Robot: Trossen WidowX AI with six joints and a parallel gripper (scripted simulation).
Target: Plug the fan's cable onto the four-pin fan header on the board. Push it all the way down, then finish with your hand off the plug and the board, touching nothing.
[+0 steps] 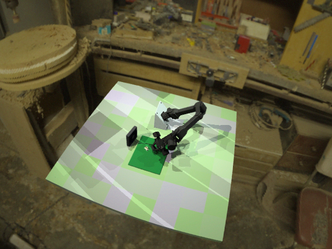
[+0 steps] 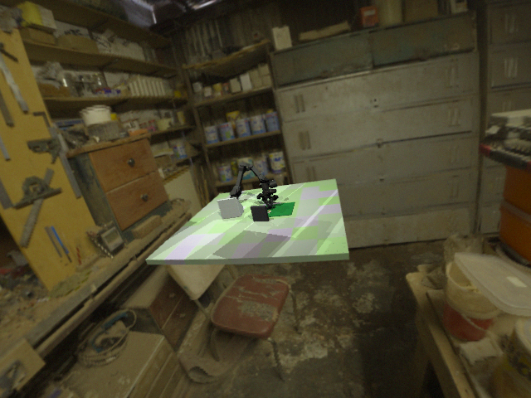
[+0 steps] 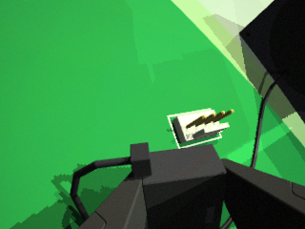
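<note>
Right now the green board is 3 cm ahead of my gripper tip and 5 cm below it. Also, from my gripper tip: black fan 2 cm behind, 18 cm to the right, 2 cm above; then fan plug 1 cm behind, 1 cm below; then white four-pin header 1 cm ahead, 5 cm to the right, 3 cm below.
</note>
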